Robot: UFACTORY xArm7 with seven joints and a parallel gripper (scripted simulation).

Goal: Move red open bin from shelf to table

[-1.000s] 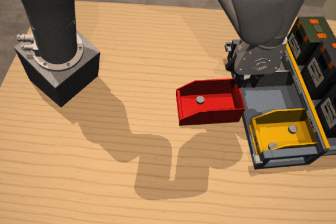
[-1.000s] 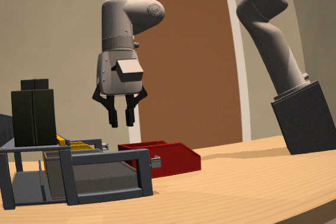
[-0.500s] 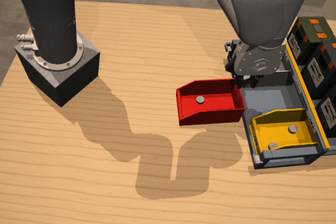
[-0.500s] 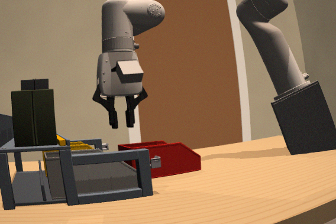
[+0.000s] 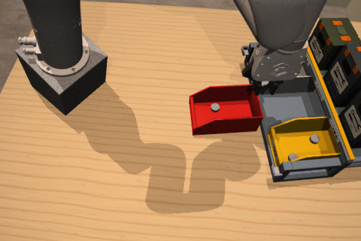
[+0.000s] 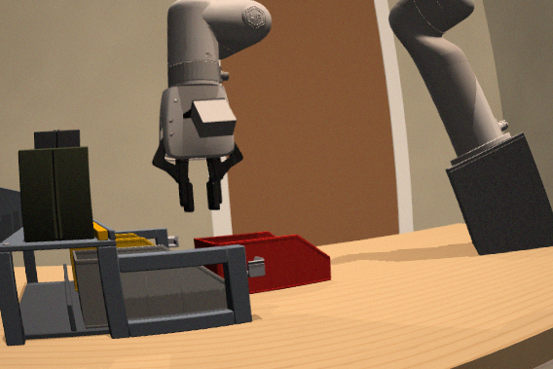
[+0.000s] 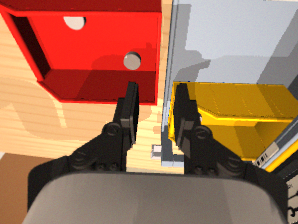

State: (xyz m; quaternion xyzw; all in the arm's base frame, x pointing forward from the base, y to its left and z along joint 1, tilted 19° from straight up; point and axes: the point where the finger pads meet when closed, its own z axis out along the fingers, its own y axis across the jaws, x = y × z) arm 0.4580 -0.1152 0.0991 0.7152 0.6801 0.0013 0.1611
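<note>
Right now the red open bin is 100 mm below my hand, 80 mm behind it and 10 mm to the left of it. From my hand the other things lie so: dark box (220 mm ahead, 100 mm to the left, 10 mm above); yellow open bin (120 mm to the right, 100 mm ahead, 90 mm below).
</note>
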